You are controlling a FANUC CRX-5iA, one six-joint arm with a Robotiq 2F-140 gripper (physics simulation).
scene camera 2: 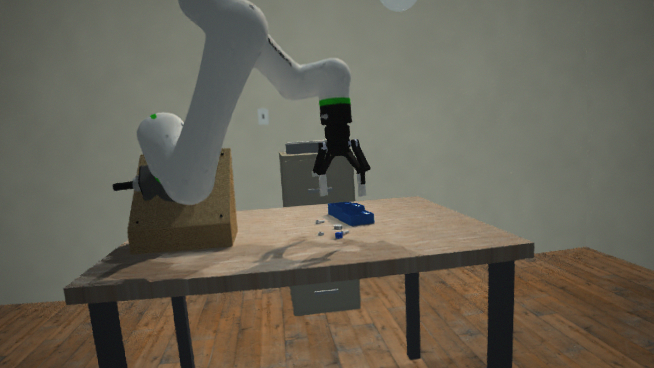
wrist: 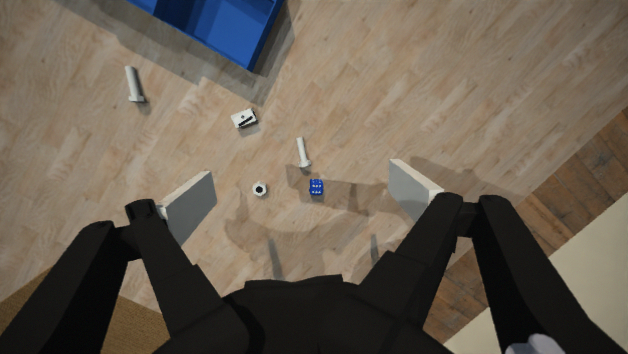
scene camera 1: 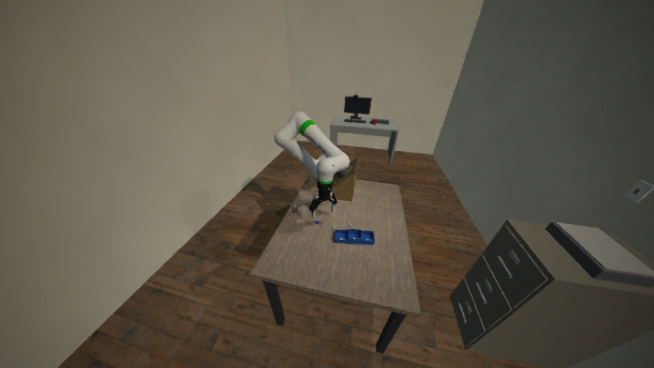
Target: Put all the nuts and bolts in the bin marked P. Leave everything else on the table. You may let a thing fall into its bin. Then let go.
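Note:
My gripper is open and empty, pointing down above the table. Below it, between the fingers in the wrist view, are a nut, a short bolt and, near its head, a blue die. A longer bolt lies at the upper left of the wrist view. The blue three-bin tray is partly cut off at the top of the wrist view. Its letters, P included, cannot be read.
A small metal sharpener lies between the tray's near corner and the nut. The brown robot pedestal stands at the table's left in scene camera 2. A filing cabinet stands on the floor beyond the table.

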